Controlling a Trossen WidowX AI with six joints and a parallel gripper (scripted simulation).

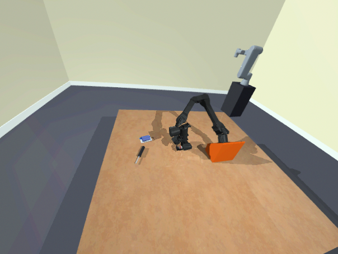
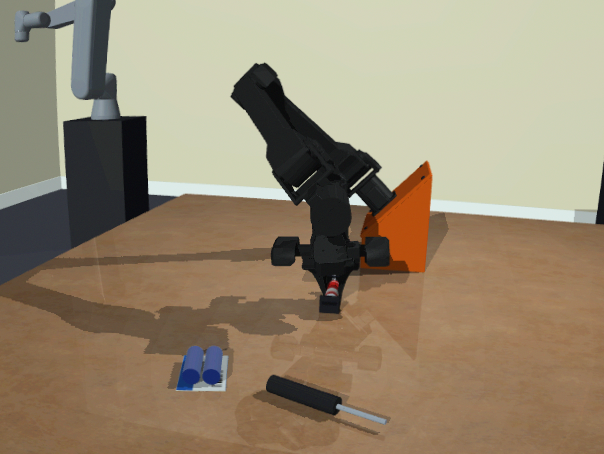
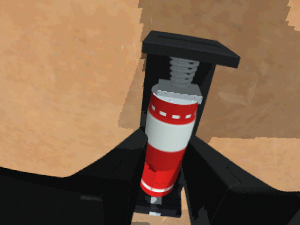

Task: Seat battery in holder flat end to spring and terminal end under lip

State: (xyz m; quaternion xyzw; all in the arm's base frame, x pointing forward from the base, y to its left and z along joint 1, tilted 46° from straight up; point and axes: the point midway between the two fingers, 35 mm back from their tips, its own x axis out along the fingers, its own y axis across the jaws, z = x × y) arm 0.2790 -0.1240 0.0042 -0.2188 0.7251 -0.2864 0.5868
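Now: the battery 1 cm above my gripper tip. From my gripper tip the other things lie so: black-handled screwdriver (34 cm ahead, 2 cm to the left).
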